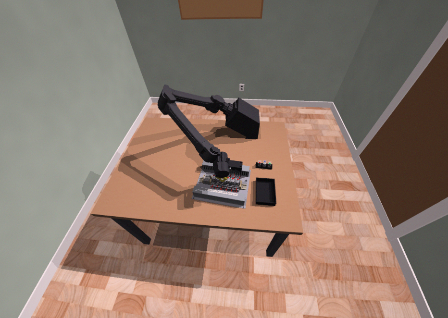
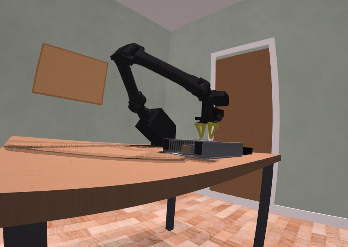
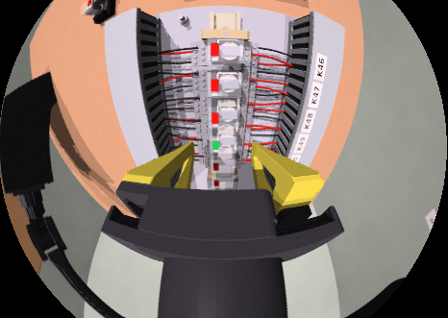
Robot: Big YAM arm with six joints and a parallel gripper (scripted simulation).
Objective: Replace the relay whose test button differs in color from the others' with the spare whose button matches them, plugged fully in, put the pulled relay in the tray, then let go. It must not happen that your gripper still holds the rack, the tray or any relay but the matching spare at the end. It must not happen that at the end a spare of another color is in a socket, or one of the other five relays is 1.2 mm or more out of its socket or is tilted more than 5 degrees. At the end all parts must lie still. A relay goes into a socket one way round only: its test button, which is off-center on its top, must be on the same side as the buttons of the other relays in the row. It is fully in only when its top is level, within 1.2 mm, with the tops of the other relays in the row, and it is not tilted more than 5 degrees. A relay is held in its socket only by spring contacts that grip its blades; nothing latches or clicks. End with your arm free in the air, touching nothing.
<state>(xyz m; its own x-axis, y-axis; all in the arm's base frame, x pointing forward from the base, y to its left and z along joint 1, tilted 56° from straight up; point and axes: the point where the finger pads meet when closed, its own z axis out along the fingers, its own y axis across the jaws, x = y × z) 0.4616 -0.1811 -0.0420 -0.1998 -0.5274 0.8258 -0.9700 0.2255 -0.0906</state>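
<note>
Now: the grey relay panel 80 mm below my hand and 10 mm to the right of it. From my hand the other things lie so: black tray (250 mm to the left, 70 mm below, 70 mm ahead).
</note>
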